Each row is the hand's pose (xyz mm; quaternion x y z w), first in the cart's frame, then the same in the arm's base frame.
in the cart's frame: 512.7 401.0 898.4 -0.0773 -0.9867 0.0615 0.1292
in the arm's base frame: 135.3 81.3 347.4 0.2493 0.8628 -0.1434 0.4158
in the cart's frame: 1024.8 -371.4 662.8 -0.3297 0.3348 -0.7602 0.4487
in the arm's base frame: 243.6 -751.8 804.2 0.1043 -0.0312 -0.9129 0.3934
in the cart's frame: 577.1 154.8 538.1 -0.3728 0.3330 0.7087 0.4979
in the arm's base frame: 365.2 -290.6 289.0 -0.7116 0.1717 0.2709 0.6251
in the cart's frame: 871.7 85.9 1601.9 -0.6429 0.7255 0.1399 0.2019
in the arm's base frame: -420.5 47.6 990.1 -0.5372 0.6011 -0.3608 0.4690
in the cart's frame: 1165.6 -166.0 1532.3 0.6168 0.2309 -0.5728 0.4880
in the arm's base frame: -339.1 -229.2 1257.5 0.7672 -0.2369 -0.2498 0.5412
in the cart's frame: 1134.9 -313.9 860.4 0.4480 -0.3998 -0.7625 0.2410
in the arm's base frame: 147.4 -628.0 977.0 -0.6801 0.6339 0.3654 0.0459
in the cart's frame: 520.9 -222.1 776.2 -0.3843 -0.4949 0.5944 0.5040
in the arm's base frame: 0.4 -538.6 374.6 -0.7739 -0.5310 0.2961 0.1775
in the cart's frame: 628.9 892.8 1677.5 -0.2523 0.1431 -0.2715 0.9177
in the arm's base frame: -272.8 832.3 710.6 -0.1864 -0.3719 -0.5028 0.7577
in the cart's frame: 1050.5 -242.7 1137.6 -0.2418 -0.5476 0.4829 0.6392
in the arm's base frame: -89.2 -448.1 1003.3 -0.6253 -0.6818 0.2688 0.2681
